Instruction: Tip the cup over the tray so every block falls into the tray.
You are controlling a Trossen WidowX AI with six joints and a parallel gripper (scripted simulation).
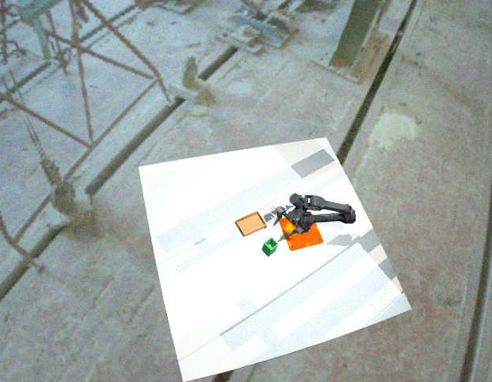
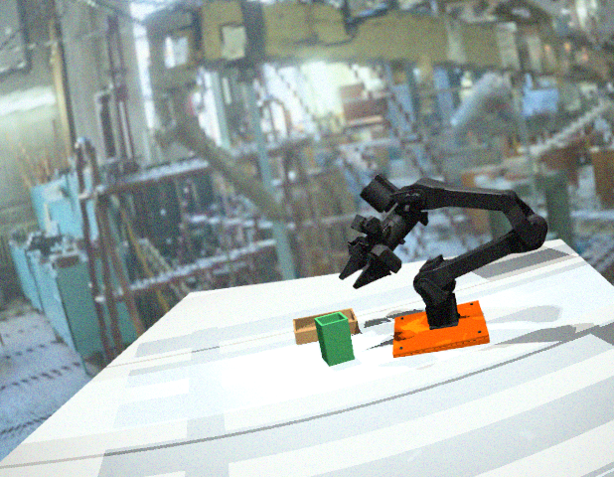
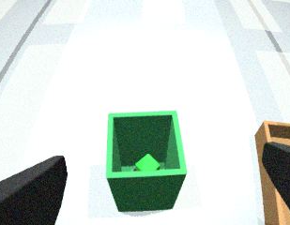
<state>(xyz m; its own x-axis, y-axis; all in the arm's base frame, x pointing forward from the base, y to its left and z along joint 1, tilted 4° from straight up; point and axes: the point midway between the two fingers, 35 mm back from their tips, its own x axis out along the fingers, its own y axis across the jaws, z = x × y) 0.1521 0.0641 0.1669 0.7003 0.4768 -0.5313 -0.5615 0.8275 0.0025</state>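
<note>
My gripper tip is now 11 cm above the green block, 4 cm short of it and 3 cm to the right of it. Also, from my gripper tip: blue block 14 cm below, 3 cm to the left, 3 cm ahead; then purple block 13 cm below, 3 cm to the left, 3 cm ahead; then green square cup 13 cm below, 4 cm ahead, 3 cm to the left.
</note>
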